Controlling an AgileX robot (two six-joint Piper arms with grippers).
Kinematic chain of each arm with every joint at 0, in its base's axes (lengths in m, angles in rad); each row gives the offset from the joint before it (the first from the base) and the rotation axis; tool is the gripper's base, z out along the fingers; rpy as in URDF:
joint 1: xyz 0 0 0.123 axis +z
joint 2: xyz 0 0 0 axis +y
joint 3: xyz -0.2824 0 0.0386 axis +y
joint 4: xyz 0.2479 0 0.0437 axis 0.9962 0 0.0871
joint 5: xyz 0 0 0 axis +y
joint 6: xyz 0.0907 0 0.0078 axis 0.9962 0 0.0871
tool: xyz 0 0 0 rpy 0 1.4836 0
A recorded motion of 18 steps. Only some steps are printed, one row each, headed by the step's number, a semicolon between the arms.
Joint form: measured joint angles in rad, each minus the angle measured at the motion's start. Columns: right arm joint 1, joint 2, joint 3, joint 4, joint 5, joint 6; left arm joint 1, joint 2, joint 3, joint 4, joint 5, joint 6.
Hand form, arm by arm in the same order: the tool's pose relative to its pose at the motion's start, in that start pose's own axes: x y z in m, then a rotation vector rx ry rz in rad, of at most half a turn. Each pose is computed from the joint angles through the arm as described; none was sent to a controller.
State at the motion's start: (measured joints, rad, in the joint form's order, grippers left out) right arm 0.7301 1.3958 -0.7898 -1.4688 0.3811 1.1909; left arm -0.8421 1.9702 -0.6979 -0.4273 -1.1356 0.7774
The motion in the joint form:
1: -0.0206 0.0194 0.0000 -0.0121 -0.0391 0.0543; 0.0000 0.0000 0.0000 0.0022 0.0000 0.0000
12: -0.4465 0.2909 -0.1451 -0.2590 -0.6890 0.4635; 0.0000 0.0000 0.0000 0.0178 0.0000 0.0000
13: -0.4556 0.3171 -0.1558 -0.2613 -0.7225 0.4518; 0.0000 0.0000 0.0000 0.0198 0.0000 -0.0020
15: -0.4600 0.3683 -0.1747 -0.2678 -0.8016 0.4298; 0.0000 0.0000 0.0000 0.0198 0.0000 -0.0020
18: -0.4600 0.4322 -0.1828 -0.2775 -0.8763 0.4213; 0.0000 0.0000 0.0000 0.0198 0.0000 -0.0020
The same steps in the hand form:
1: 0.0030 0.0004 0.0064 -0.0238 0.0081 0.0465; -0.0001 -0.0001 0.0000 0.0014 -0.0014 0.0009
12: 0.0417 -0.0544 0.0885 -0.3437 0.1043 0.4466; -0.0010 -0.0011 0.0000 0.0115 -0.0113 0.0075
13: 0.0450 -0.0531 0.0944 -0.3748 0.1139 0.4424; -0.0011 -0.0012 0.0000 0.0128 -0.0126 0.0063
15: 0.0500 -0.0447 0.1046 -0.4610 0.1294 0.4278; -0.0011 -0.0012 0.0000 0.0128 -0.0126 0.0063
18: 0.0614 -0.0319 0.1161 -0.5535 0.1696 0.4281; -0.0011 -0.0012 0.0000 0.0128 -0.0126 0.0063

